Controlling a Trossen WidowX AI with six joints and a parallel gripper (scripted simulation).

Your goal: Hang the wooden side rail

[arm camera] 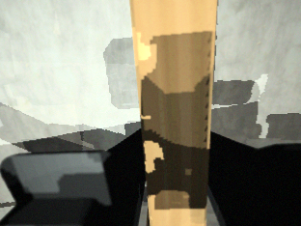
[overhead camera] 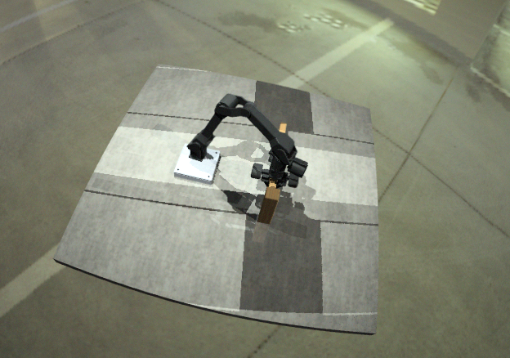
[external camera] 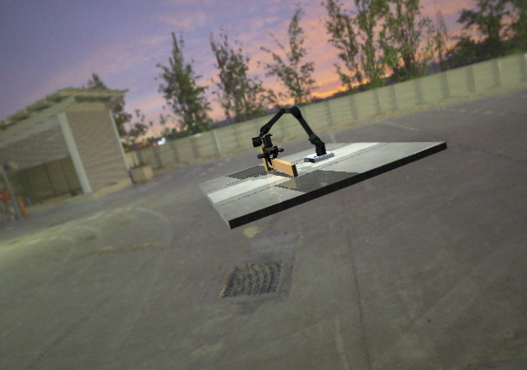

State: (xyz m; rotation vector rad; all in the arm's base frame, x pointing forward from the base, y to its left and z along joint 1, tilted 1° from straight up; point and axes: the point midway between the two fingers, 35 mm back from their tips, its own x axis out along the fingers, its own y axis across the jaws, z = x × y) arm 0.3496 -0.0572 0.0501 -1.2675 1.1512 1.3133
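Right now the wooden headboard post is 10 mm ahead of my gripper tip, 120 mm to the right of it and 40 mm above it.
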